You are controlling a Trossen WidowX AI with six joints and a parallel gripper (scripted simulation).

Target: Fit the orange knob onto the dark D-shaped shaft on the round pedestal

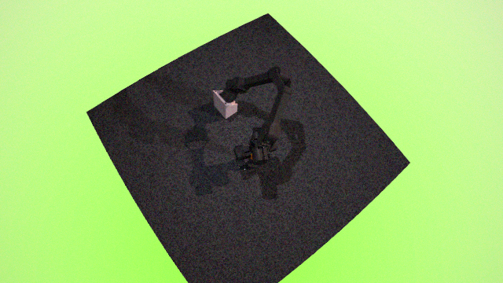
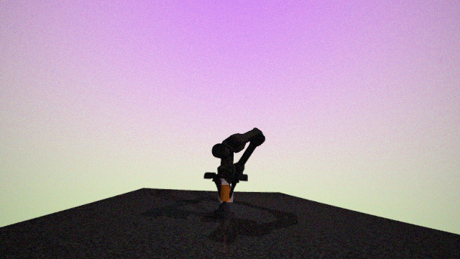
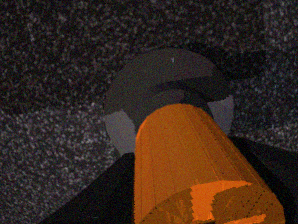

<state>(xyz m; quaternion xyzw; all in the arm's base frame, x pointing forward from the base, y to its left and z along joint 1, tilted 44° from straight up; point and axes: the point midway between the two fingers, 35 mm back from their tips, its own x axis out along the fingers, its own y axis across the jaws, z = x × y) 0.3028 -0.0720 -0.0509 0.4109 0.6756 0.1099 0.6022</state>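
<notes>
My gripper tip is 2 cm below the orange knob. Also, from my gripper tip: round pedestal 4 cm below.
</notes>
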